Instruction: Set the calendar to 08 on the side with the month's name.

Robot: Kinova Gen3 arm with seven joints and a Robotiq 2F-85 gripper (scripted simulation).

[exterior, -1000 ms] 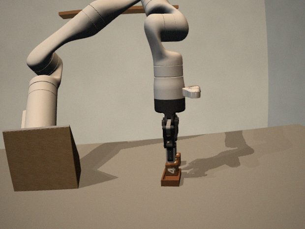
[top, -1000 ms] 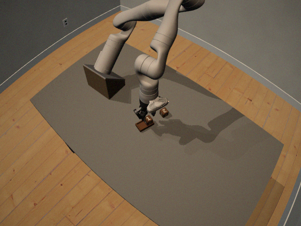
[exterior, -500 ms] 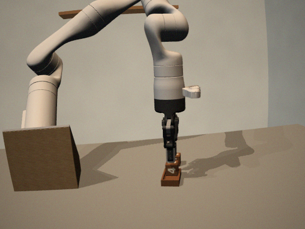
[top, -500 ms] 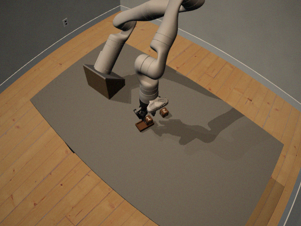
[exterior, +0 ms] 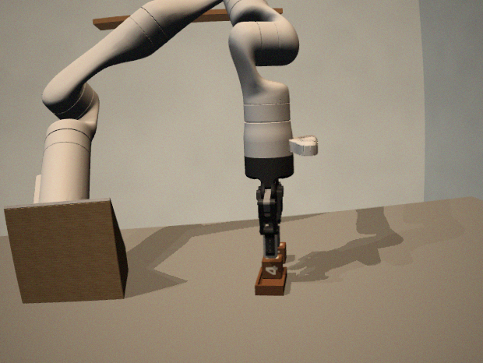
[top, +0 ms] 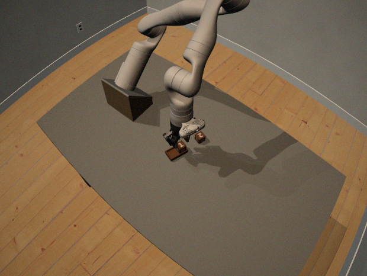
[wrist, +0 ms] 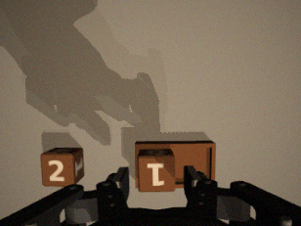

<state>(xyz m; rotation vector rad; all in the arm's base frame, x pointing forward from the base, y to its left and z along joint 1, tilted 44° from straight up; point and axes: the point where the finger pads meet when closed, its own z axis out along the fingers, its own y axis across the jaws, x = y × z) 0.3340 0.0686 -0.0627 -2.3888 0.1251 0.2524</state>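
Right now my hand is 20 mm to the left of the brown tray and 60 mm above it. From my hand the other things lie so: brown cube: 20 mm ahead, 90 mm to the left, 50 mm below.
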